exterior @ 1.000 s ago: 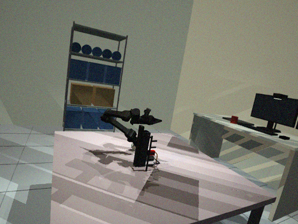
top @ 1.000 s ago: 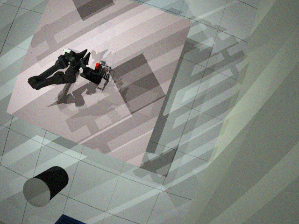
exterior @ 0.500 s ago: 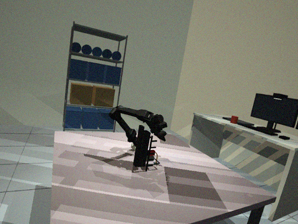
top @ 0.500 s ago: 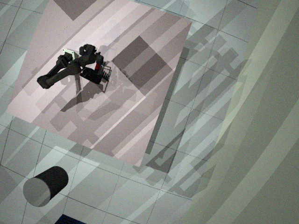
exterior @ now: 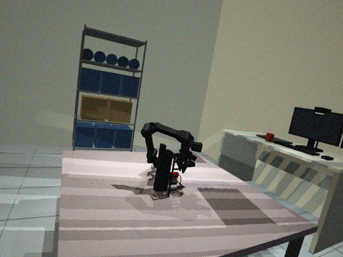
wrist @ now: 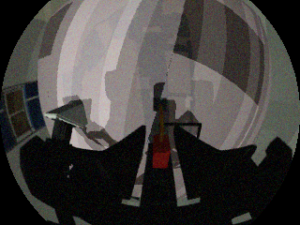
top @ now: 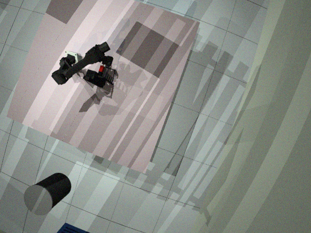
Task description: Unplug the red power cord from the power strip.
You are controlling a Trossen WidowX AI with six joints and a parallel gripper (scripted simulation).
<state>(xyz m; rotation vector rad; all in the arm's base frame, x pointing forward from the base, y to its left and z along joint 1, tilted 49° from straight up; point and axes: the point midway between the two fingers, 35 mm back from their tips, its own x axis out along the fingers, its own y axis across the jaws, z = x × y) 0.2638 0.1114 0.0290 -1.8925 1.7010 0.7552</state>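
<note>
My gripper tip is 7 cm to the left of the red plug, 1 cm short of it and 1 cm above it.
</note>
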